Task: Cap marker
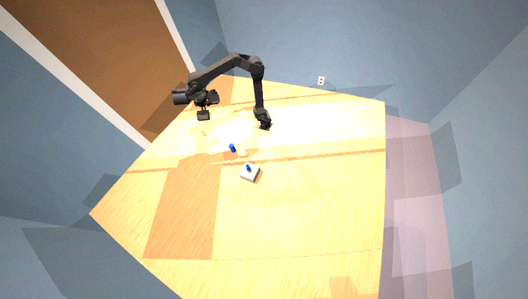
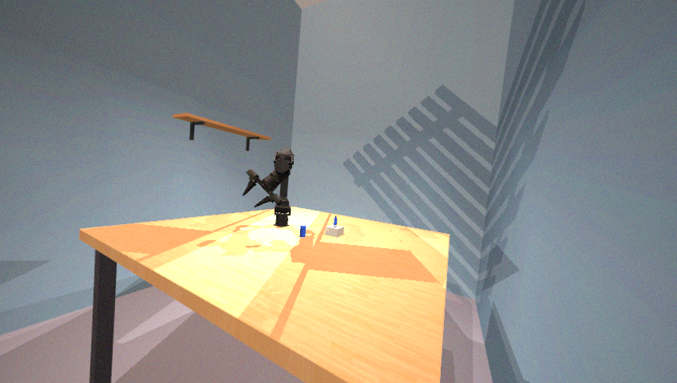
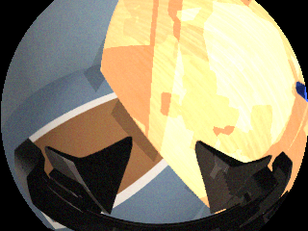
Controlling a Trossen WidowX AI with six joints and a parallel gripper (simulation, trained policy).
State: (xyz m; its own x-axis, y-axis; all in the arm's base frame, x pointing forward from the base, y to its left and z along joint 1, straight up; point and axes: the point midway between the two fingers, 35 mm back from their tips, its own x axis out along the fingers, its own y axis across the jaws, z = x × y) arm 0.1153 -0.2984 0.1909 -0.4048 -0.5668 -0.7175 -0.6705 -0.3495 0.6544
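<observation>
The blue marker cap lies 220 mm to the left of my gripper tip, 140 mm below it and 120 mm ahead of it. From my gripper tip the other things lie so: white holder block: 380 mm to the left, 210 mm ahead, 150 mm below.
</observation>
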